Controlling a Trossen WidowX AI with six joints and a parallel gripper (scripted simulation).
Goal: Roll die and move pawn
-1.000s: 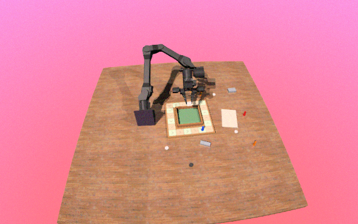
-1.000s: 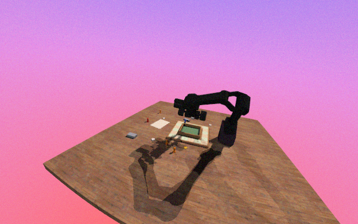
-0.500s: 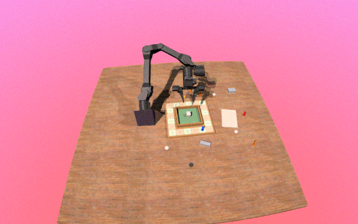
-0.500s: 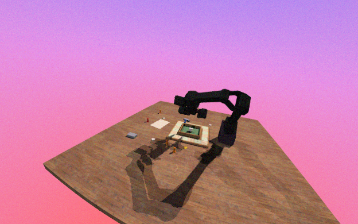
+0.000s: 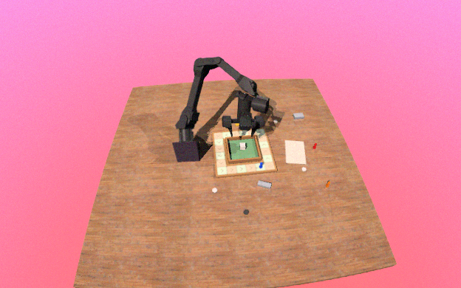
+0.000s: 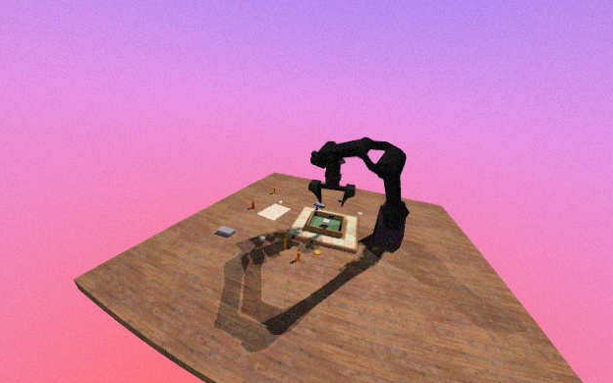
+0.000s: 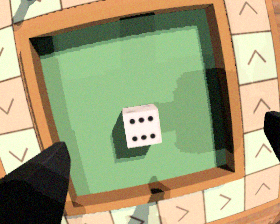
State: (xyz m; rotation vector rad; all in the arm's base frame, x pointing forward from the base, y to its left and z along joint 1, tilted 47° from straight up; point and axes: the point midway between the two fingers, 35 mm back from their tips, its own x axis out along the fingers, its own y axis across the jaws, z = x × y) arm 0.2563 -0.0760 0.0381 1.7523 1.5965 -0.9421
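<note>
Now: gripper tip 70 mm short of the blue pawn, 120 mm to the left of it and 80 mm above it. The rest, counted from my gripper tip: grey block 60 mm ahead, 210 mm to the right, 110 mm below; die 10 mm ahead, 10 mm to the left, 90 mm below; yellow disc 20 mm ahead, 200 mm to the left, 110 mm below.
</note>
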